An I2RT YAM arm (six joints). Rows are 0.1 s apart.
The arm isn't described. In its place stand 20 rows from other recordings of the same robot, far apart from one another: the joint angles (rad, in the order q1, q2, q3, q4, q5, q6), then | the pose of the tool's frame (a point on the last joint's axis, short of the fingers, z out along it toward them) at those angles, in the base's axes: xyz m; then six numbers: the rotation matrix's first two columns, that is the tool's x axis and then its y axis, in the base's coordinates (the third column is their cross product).
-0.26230, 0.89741, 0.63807, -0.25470, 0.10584, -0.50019 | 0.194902, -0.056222, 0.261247, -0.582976, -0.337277, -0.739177, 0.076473, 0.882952, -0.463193
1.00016, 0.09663, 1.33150, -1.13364, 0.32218, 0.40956 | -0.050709, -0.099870, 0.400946, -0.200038, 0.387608, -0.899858, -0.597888, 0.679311, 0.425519
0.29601, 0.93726, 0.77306, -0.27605, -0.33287, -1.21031 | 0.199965, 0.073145, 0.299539, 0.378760, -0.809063, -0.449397, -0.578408, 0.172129, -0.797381
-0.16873, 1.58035, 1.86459, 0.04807, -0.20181, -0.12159 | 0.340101, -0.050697, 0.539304, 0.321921, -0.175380, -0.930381, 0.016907, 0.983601, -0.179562
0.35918, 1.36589, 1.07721, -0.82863, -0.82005, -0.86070 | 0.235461, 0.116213, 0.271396, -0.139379, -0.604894, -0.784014, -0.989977, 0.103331, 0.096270
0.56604, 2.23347, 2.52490, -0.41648, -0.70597, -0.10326 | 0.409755, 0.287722, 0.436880, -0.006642, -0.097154, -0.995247, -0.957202, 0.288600, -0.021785
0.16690, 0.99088, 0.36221, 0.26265, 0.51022, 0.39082 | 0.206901, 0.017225, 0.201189, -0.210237, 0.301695, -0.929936, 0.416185, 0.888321, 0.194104
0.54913, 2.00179, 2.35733, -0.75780, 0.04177, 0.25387 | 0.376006, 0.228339, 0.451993, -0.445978, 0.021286, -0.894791, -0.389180, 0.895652, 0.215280
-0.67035, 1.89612, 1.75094, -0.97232, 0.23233, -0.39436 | 0.310747, -0.256828, 0.289907, -0.913037, 0.246731, -0.324787, 0.360443, 0.860777, -0.359365
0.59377, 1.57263, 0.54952, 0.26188, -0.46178, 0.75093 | 0.219828, 0.167528, 0.126549, -0.942163, 0.101012, -0.319570, -0.171519, 0.673862, 0.718674
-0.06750, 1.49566, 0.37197, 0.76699, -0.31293, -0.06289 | 0.261437, -0.006689, 0.144115, -0.333644, -0.037378, -0.941958, -0.245093, 0.968291, 0.048390
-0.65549, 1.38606, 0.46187, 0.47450, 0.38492, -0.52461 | 0.200630, -0.171127, 0.167107, -0.715494, -0.035443, -0.697719, 0.548393, 0.590245, -0.592348
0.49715, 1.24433, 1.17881, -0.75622, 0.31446, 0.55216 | 0.231299, 0.112977, 0.328403, -0.688815, 0.193750, -0.698567, 0.109102, 0.980354, 0.164325
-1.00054, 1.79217, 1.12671, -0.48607, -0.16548, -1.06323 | 0.195047, -0.293266, 0.167326, -0.933622, -0.140971, -0.329357, -0.044971, 0.958172, -0.282638
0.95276, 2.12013, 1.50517, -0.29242, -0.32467, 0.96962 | 0.256657, 0.380606, 0.161433, -0.989097, -0.042360, -0.141043, -0.124792, 0.749617, 0.650001
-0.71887, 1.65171, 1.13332, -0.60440, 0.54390, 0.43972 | 0.235554, -0.230606, 0.213209, -0.302074, 0.748368, -0.590506, 0.951277, 0.196460, -0.237645
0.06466, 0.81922, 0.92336, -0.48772, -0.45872, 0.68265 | 0.174014, 0.027065, 0.351887, -0.584819, 0.528951, -0.614978, -0.127292, 0.688905, 0.713587
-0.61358, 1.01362, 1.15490, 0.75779, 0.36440, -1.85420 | 0.140892, -0.114743, 0.515431, -0.869584, -0.484791, -0.093813, 0.413298, -0.610623, -0.675518
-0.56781, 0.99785, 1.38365, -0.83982, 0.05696, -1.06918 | 0.150445, -0.098370, 0.435083, -0.686387, -0.600482, -0.410238, -0.045295, 0.598309, -0.799984
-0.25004, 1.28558, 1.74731, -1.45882, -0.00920, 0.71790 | 0.191747, -0.048631, 0.437649, -0.453348, 0.794666, -0.403709, 0.718025, 0.593957, 0.362842
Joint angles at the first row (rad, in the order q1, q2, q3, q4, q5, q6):
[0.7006, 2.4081, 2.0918, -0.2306, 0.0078, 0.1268]
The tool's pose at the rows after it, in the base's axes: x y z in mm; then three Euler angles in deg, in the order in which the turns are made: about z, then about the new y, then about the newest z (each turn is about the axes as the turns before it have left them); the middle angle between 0 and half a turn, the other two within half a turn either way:
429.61 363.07 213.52 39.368 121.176 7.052
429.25 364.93 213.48 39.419 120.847 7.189
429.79 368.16 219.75 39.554 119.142 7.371
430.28 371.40 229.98 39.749 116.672 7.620
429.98 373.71 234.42 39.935 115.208 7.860
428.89 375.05 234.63 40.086 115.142 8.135
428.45 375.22 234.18 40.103 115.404 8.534
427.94 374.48 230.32 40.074 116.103 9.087
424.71 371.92 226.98 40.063 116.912 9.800
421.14 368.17 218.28 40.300 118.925 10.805
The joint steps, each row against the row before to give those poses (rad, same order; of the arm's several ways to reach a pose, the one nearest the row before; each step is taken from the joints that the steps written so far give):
[0.0019, 0.0061, 0.0076, 0.0012, 0.0054, 0.0042]
[0.0030, 0.0034, 0.0038, 0.0053, 0.0019, 0.0035]
[0.0039, 0.0034, 0.0199, 0.0133, 0.0015, 0.0034]
[0.0038, 0.0000, 0.0240, 0.0191, 0.0008, 0.0038]
[0.0034, 0.0000, 0.0076, 0.0179, 0.0003, 0.0038]
[0.0031, 0.0000, 0.0005, 0.0008, 0.0004, 0.0050]
[0.0007, 0.0000, -0.0001, -0.0046, 0.0004, 0.0072]
[-0.0004, -0.0011, -0.0126, -0.0007, 0.0000, 0.0100]
[0.0004, -0.0180, -0.0397, 0.0076, 0.0004, 0.0129]
[-0.0011, -0.0152, -0.0480, -0.0023, -0.0050, 0.0157]

